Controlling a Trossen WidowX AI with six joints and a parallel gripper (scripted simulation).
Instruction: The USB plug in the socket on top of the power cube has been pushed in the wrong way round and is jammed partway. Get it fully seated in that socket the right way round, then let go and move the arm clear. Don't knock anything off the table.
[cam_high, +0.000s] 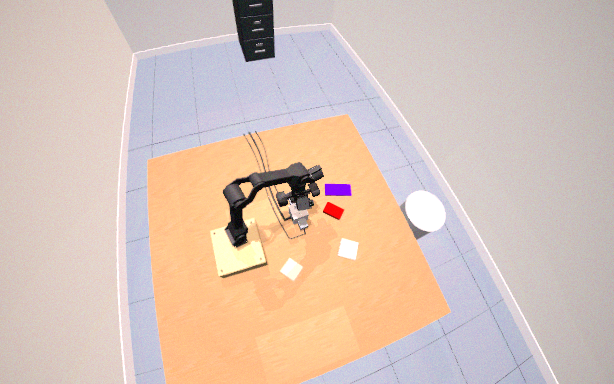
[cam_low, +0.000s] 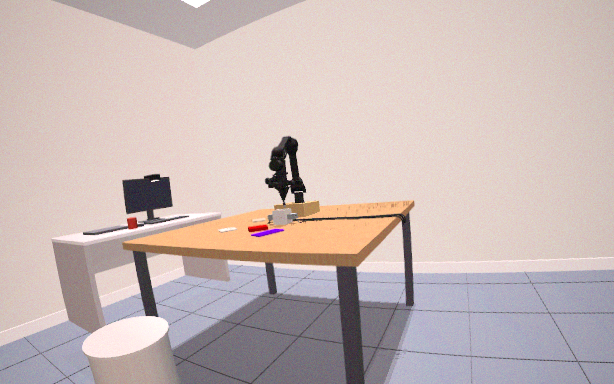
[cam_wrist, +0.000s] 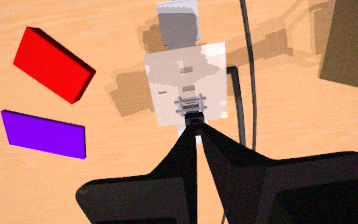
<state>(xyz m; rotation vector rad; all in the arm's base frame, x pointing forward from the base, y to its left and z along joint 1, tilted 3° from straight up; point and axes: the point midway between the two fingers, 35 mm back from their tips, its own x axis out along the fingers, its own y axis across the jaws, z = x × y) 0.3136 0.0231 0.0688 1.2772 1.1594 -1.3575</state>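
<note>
Right now my gripper tip is 6 cm above the metal socket. The rest, counted from my gripper tip: purple block (26 cm ahead, 1 cm to the left, 12 cm below); red block (17 cm ahead, 8 cm to the right, 12 cm below); dark USB plug (2 cm below).
</note>
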